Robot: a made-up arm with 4 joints.
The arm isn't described. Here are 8 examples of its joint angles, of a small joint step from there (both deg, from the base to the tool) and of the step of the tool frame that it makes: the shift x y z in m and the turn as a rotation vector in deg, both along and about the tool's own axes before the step.
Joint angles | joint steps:
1: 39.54 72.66 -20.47 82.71 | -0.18 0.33 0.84 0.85
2: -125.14 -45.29 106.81 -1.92 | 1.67 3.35 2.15 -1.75
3: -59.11 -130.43 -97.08 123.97 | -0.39 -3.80 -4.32 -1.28
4: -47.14 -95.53 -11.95 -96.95 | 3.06 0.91 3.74 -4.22
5: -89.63 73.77 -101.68 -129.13 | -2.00 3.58 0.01 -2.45
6: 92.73 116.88 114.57 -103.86 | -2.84 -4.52 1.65 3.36
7: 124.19 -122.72 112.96 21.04 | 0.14 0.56 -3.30 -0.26
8: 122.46 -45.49 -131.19 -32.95 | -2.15 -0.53 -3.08 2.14
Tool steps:
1: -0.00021 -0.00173 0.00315 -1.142 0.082 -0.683
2: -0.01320 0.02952 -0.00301 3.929 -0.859 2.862
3: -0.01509 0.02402 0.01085 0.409 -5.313 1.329
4: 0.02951 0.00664 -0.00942 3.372 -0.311 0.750
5: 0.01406 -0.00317 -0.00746 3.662 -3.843 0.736
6: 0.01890 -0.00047 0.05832 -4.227 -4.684 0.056
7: 0.00146 0.01175 -0.01470 0.393 2.997 1.733
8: 0.00731 -0.00307 -0.01354 -1.397 2.051 0.382
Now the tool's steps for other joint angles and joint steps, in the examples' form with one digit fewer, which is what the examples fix.
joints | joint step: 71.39 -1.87 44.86 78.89 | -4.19 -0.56 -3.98 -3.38
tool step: 0.0109 0.0167 -0.0199 0.94 4.21 2.96
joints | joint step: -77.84 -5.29 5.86 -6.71 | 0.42 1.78 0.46 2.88
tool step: -0.0007 0.0142 -0.0015 -4.61 -0.37 0.64
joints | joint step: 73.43 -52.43 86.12 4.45 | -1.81 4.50 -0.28 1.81
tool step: -0.0204 0.0491 0.0201 -3.28 -1.52 4.28
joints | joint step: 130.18 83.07 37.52 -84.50 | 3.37 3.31 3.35 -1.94
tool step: -0.0146 0.0255 -0.0286 -0.43 1.80 6.87
